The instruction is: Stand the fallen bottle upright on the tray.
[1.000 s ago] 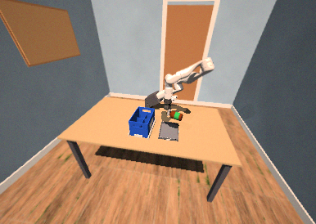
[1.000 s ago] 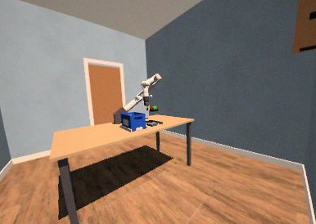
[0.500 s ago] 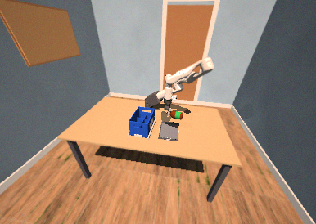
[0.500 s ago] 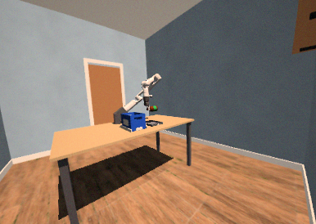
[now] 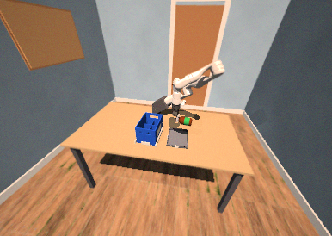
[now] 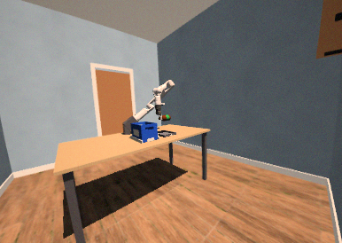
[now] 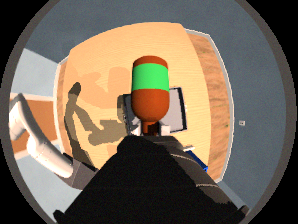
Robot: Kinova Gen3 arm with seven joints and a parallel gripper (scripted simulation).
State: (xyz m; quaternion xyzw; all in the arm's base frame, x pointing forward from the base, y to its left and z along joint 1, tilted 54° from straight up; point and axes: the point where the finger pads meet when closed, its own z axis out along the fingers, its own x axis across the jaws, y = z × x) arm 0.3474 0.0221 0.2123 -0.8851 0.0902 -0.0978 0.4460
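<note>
My hand is 5 cm to the right of the bottle and 1 cm above it. Round my hand: blue crate: 5 cm ahead, 26 cm to the right, 12 cm below; then tray: 3 cm ahead, 2 cm to the left, 19 cm below.
</note>
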